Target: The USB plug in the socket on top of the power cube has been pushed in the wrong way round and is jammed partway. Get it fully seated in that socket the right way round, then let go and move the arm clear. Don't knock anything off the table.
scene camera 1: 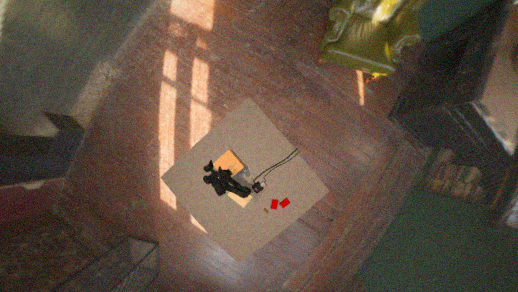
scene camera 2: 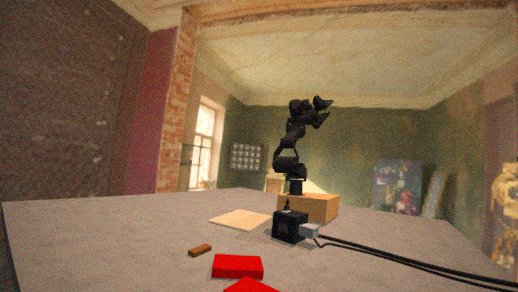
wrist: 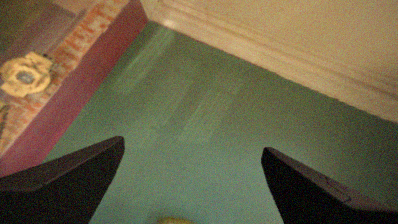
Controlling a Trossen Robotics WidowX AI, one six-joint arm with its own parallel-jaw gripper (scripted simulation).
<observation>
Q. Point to a beige flat sheet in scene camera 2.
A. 242, 220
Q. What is my gripper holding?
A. Nothing.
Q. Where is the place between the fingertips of my gripper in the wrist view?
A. At 194, 148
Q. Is my gripper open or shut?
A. Open.
</observation>
